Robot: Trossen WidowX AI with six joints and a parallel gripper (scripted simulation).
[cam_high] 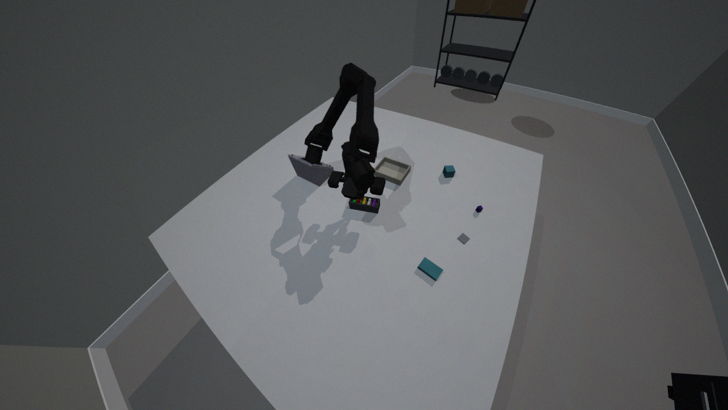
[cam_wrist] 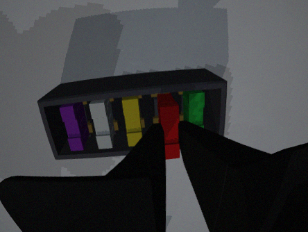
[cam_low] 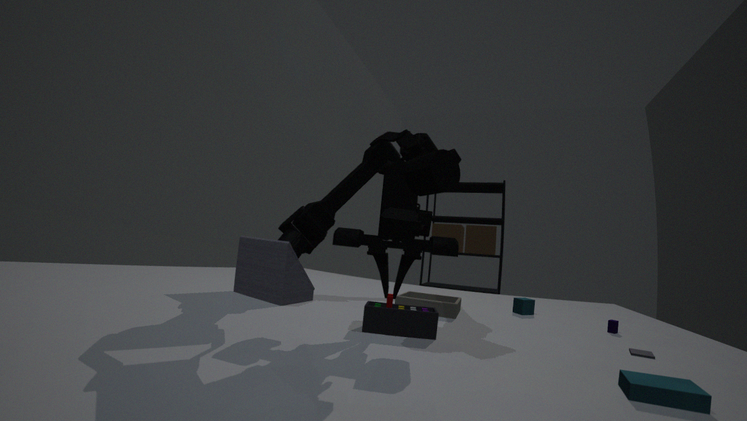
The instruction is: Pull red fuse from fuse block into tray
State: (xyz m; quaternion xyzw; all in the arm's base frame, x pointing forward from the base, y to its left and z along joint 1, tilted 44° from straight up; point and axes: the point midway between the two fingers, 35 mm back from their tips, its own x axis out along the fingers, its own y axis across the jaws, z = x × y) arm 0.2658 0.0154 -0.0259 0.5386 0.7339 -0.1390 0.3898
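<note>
My gripper tip is now 22 cm to the right of the beige tray, 5 cm above it and 1 cm past it. From my gripper tip the other things lie so: red fuse: 1 cm below; teal cube: 35 cm to the left, 19 cm ahead, 3 cm below; flat grey tile: 37 cm ahead, 11 cm to the left, 5 cm below.
</note>
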